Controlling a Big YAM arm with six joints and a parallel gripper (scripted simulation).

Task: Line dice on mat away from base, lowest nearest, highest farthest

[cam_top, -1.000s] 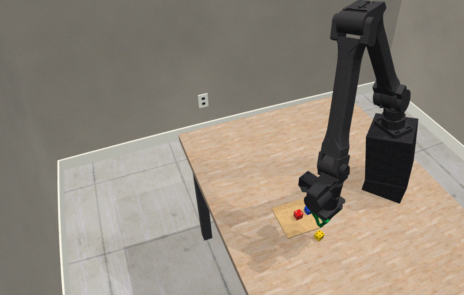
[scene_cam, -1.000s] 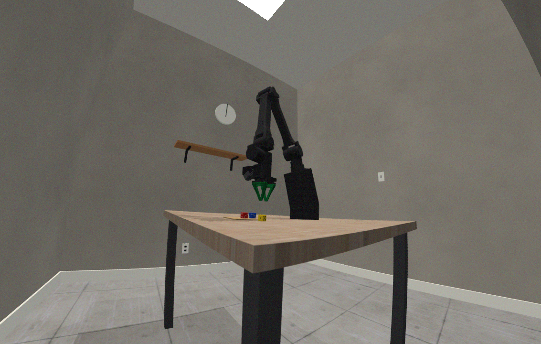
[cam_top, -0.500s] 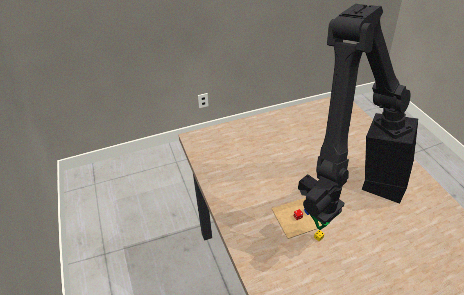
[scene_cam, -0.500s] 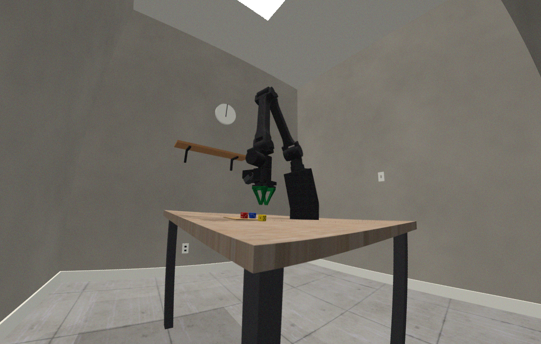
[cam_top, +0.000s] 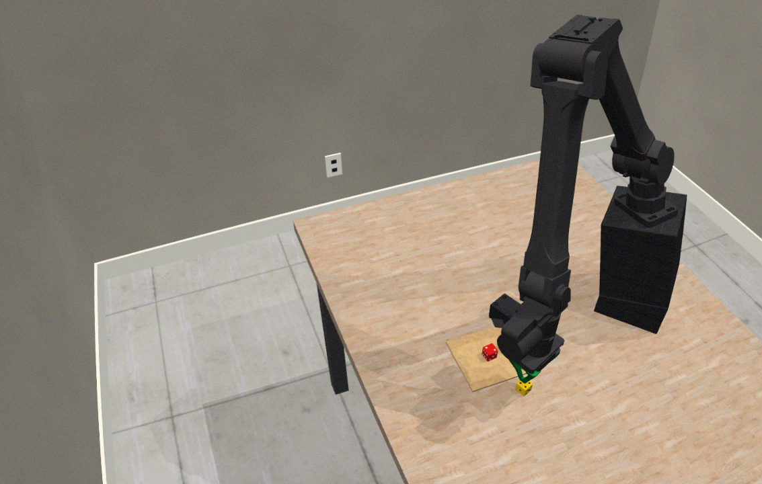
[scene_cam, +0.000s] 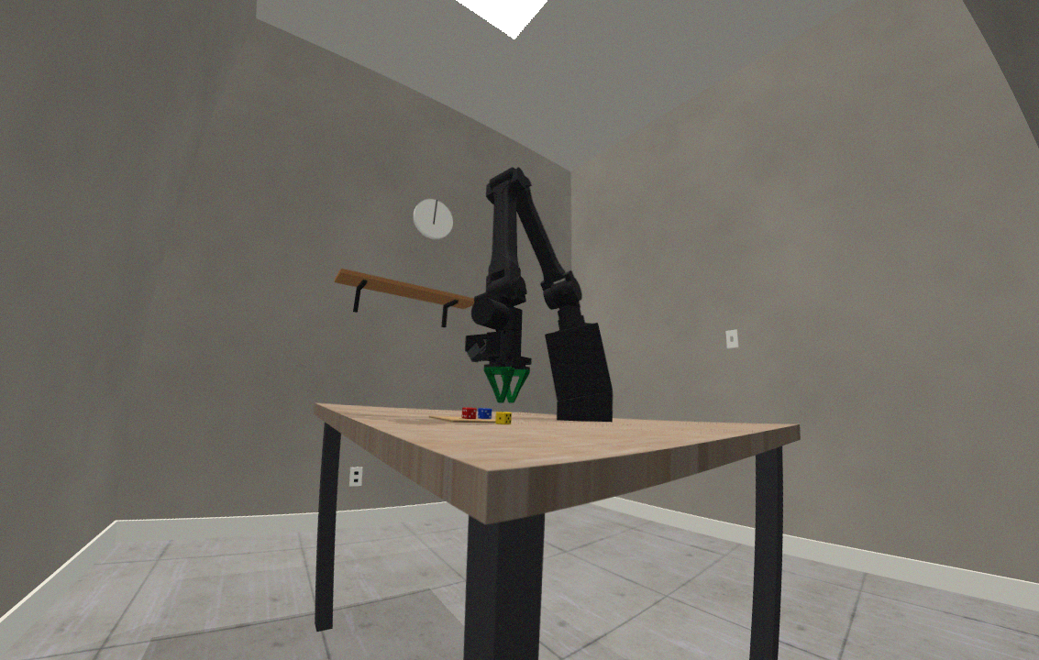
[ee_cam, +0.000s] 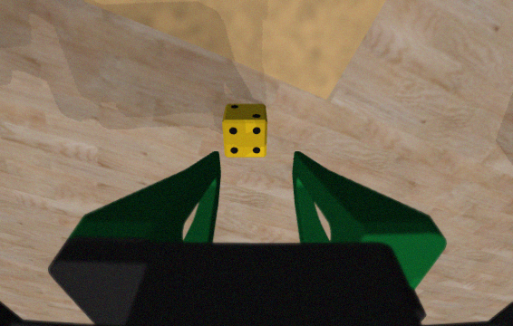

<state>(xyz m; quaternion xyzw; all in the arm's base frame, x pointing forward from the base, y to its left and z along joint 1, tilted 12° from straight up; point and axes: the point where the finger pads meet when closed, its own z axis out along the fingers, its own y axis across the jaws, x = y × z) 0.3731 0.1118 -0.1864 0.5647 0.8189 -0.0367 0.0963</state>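
Now: the yellow die 1 cm ahead of my hand and 4 cm below it. Also, from my hand: blue die 2 cm behind, 11 cm to the right, 4 cm below; then red die 3 cm ahead, 10 cm to the right, 4 cm below; then tan mat 3 cm ahead, 10 cm to the right, 5 cm below.
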